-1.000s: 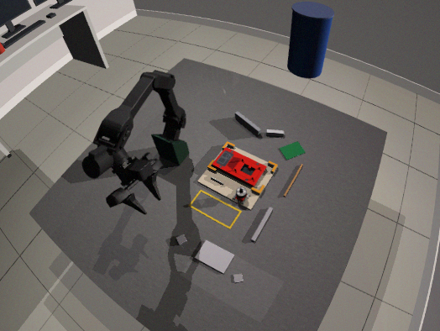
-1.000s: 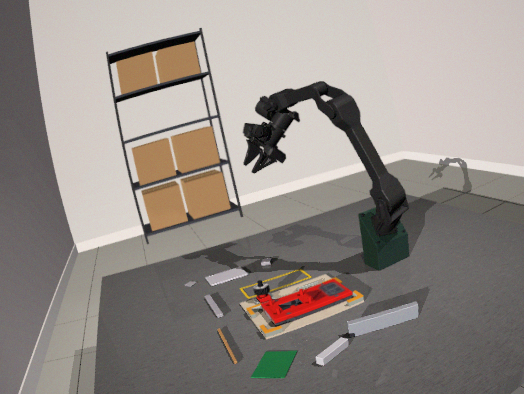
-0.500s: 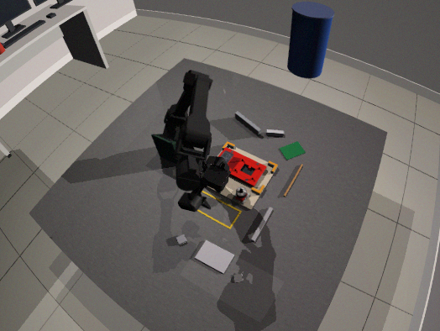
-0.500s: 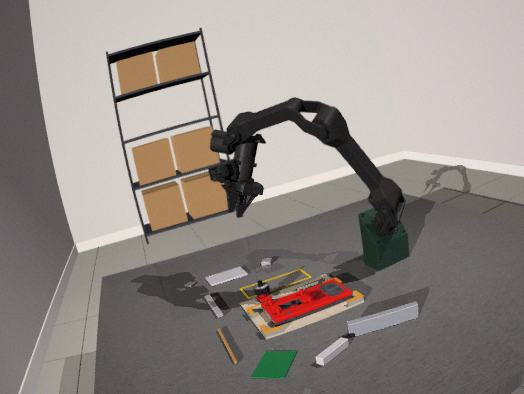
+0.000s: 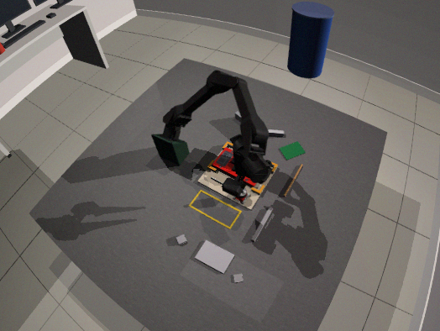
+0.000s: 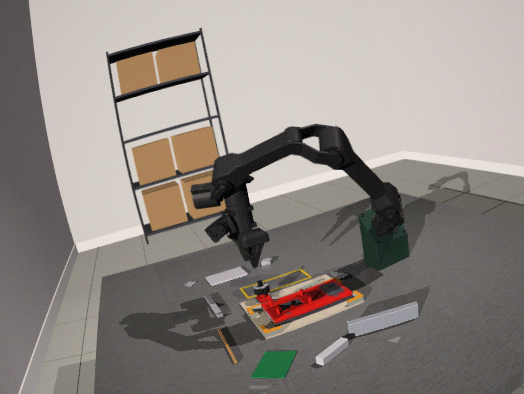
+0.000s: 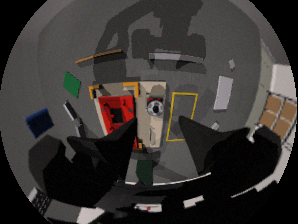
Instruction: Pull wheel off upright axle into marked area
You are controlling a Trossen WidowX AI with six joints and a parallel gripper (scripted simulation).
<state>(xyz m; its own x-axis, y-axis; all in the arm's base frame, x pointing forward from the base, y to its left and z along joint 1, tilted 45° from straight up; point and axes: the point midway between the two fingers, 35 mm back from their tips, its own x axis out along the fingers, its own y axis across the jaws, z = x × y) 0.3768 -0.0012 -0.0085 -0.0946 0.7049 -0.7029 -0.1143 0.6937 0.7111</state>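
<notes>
My gripper tip is 80 mm above the wheel and 10 mm past it. Round my gripper tip: grey plate 260 mm to the right, 110 mm below, 50 mm ahead; then green square 320 mm to the left, 110 mm below, 50 mm ahead; then wooden stick 180 mm to the left, 120 mm ahead, 110 mm below.
</notes>
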